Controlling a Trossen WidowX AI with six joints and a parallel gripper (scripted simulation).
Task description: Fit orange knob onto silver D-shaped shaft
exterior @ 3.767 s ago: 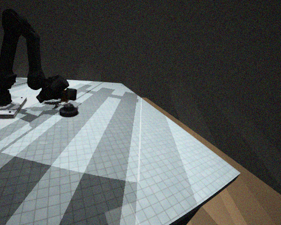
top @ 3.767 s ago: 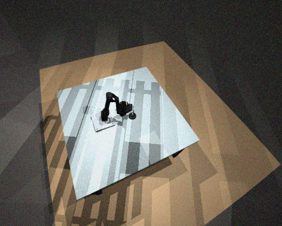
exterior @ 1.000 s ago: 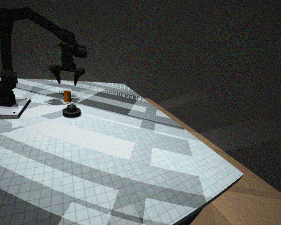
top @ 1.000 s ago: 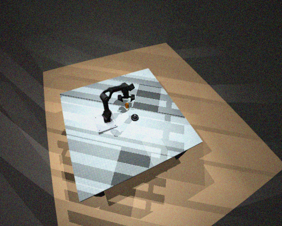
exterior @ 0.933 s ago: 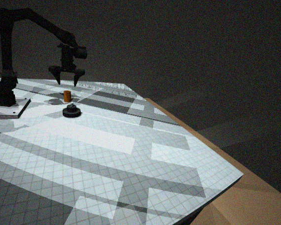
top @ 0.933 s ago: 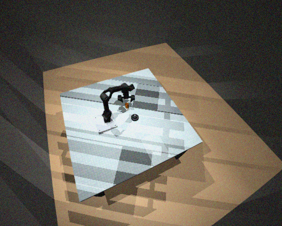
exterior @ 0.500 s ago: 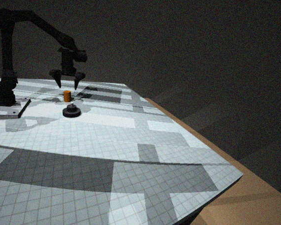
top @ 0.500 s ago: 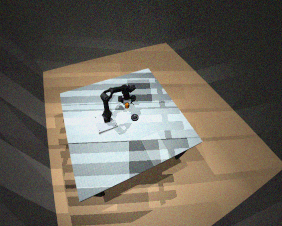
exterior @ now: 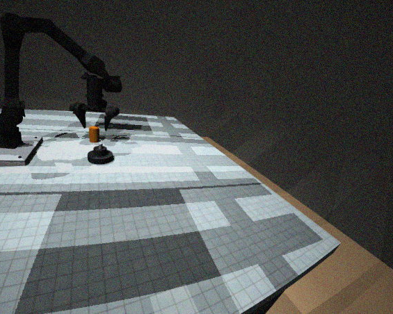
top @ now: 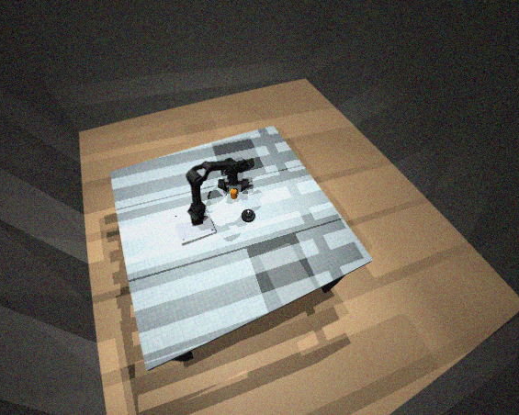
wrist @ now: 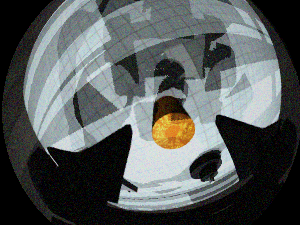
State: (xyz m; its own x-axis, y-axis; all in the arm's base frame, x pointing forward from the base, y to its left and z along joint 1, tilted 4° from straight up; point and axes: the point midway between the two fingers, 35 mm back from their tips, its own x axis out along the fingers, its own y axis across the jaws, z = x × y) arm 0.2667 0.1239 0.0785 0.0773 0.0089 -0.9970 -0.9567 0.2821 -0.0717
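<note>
The orange knob lies 10 mm below my gripper tip. Round my gripper tip: dark round pedestal: 40 mm ahead, 180 mm to the right, 20 mm below.
</note>
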